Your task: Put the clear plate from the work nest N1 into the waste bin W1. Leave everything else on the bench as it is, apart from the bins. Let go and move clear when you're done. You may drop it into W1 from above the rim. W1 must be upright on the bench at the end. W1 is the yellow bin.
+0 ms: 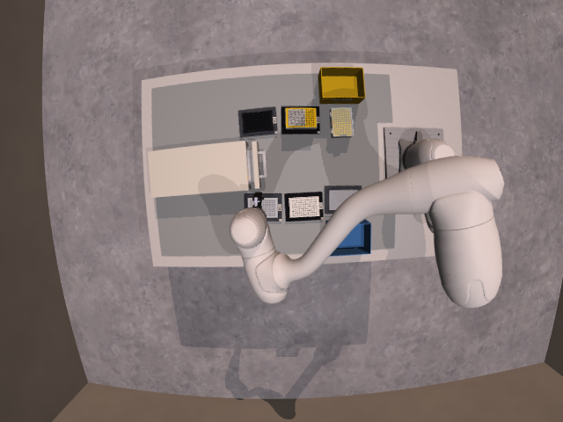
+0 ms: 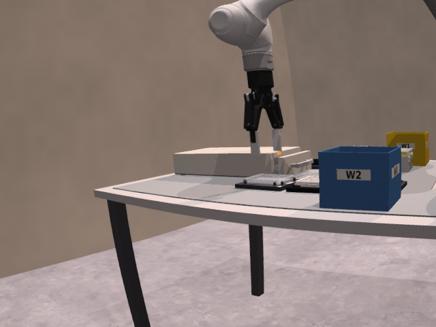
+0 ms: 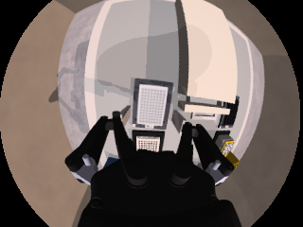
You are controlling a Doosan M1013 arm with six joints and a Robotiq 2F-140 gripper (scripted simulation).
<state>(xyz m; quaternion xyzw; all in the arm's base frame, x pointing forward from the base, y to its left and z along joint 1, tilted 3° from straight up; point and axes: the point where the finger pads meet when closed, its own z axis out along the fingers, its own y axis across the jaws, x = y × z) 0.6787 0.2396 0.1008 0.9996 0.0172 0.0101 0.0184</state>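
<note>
Now: hand 100 mm above the clear plate. From my hand the other things lie so: blue bin W2 (370 mm behind, 110 mm to the left, 80 mm below); then white plate (180 mm behind, 100 mm below, 10 mm to the right); then black plate (370 mm to the right, 100 mm below, 30 mm ahead).
</note>
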